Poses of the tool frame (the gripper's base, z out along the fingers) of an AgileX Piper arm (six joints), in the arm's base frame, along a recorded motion.
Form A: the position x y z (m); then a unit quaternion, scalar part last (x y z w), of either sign.
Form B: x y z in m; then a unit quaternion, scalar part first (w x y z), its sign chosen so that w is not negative. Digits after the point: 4 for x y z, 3 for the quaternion.
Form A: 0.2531 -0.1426 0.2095 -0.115 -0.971 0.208 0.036
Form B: 0.2531 -0.1426 0.2095 0.036 -0.115 -0.971 0.208
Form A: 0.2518 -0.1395 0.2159 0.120 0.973 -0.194 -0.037
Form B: 0.2518 -0.1395 0.2159 0.037 -0.120 -0.973 0.194
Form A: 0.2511 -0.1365 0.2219 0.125 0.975 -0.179 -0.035
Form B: 0.2511 -0.1365 0.2219 0.035 -0.125 -0.975 0.179
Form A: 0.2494 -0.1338 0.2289 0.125 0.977 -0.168 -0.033
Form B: 0.2494 -0.1338 0.2289 0.033 -0.125 -0.977 0.168
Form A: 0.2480 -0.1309 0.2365 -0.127 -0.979 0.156 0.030
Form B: 0.2480 -0.1309 0.2365 0.030 -0.127 -0.979 0.156
